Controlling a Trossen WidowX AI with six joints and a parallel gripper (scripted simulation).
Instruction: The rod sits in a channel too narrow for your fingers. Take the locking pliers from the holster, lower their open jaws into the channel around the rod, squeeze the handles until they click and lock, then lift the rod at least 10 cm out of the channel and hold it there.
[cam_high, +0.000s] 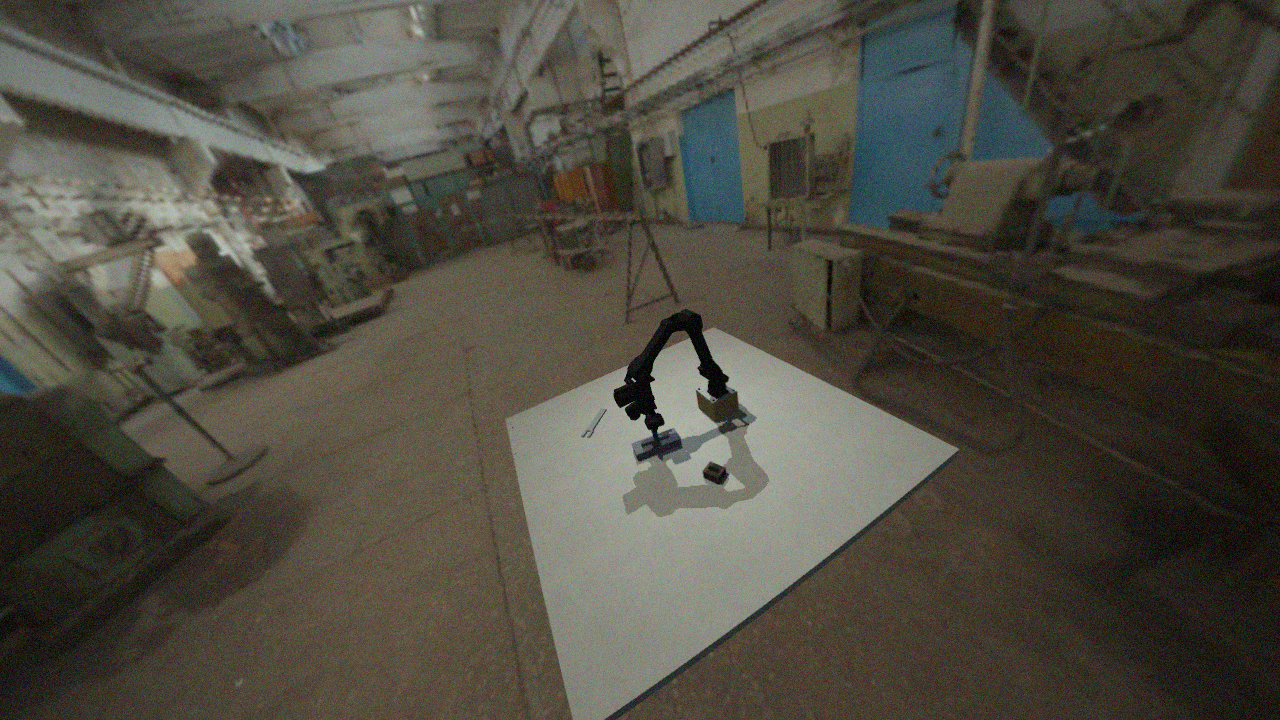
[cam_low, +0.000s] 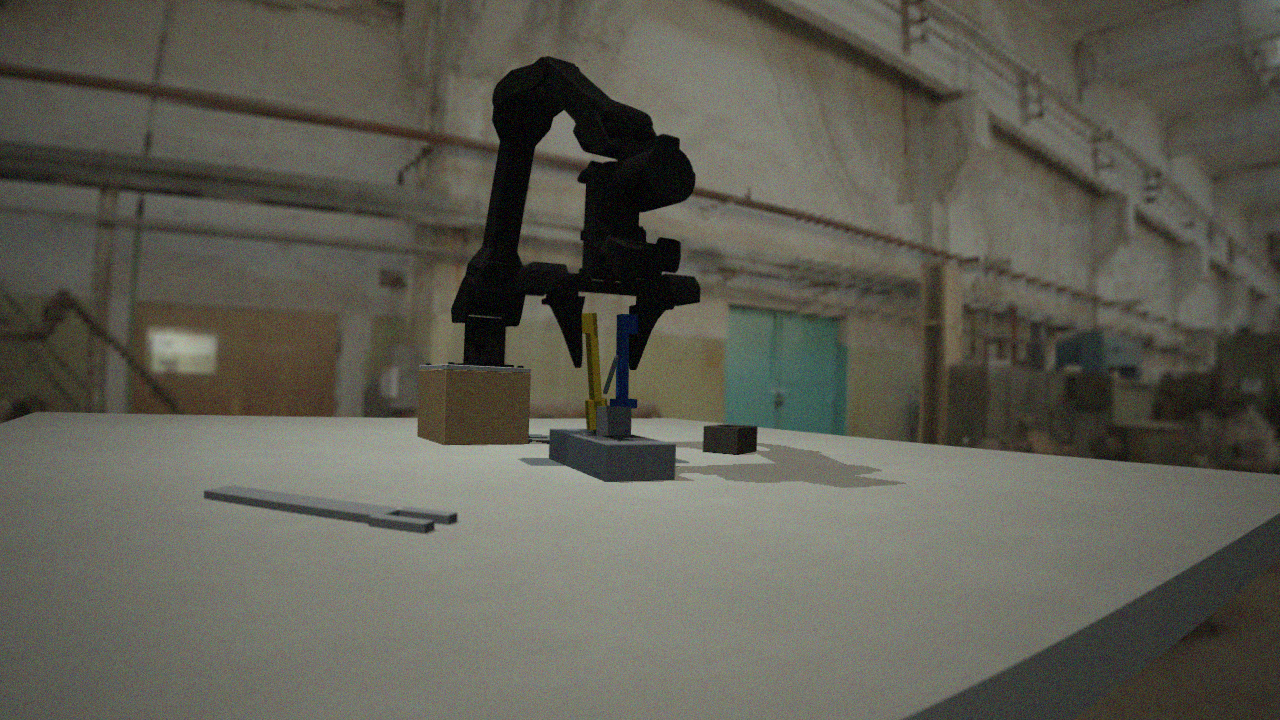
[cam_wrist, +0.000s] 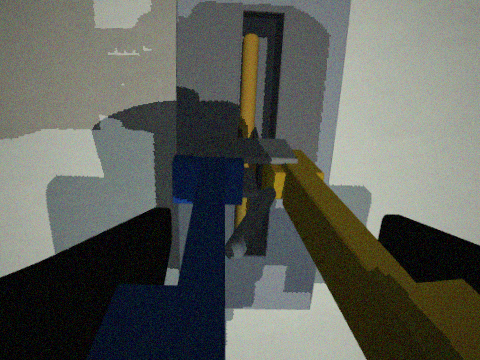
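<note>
Right now the grey channel block is 80 mm below my gripper tip. The rest, counted from my gripper tip: dark holster: 250 mm to the left, 90 mm below, 80 mm behind; then flat grey forked bar: 300 mm to the right, 170 mm ahead, 100 mm below.
</note>
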